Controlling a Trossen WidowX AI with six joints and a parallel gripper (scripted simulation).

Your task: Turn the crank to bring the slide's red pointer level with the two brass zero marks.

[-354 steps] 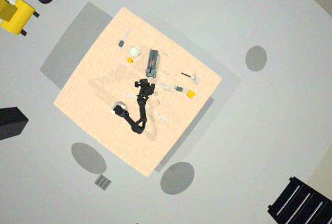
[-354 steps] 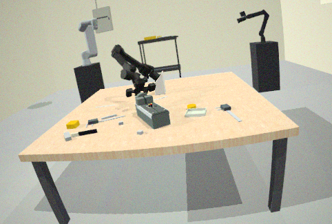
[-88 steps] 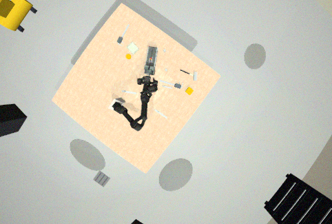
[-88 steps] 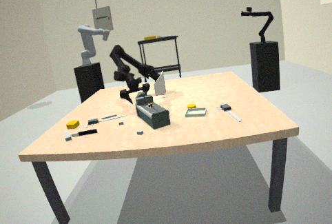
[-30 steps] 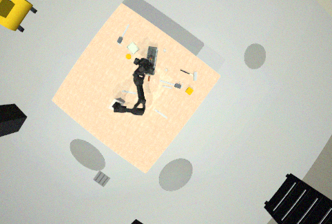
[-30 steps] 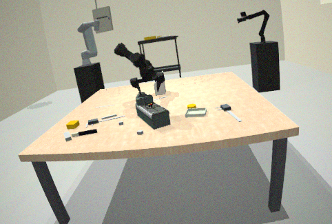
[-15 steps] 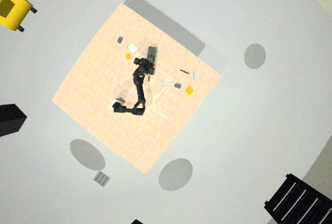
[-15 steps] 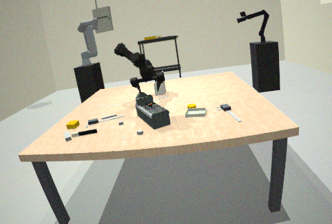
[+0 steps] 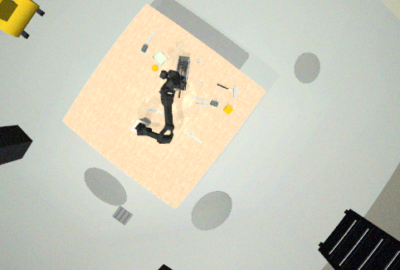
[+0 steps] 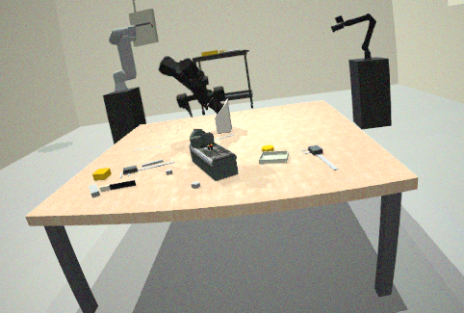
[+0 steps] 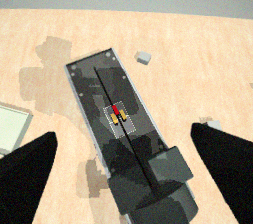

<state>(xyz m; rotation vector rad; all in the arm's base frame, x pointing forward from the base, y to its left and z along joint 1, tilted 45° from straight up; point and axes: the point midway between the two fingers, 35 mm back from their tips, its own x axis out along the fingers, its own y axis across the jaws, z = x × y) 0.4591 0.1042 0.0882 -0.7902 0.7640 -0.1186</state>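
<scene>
My gripper tip is now 90 mm past the crank, 80 mm to the left of it and 120 mm above it. From my gripper tip the other things lie so: red pointer (60 mm ahead, 20 mm to the left, 110 mm below); brown crank handle (110 mm behind, 90 mm to the right, 140 mm below); yellow disc (70 mm behind, 220 mm to the left, 190 mm below).
</scene>
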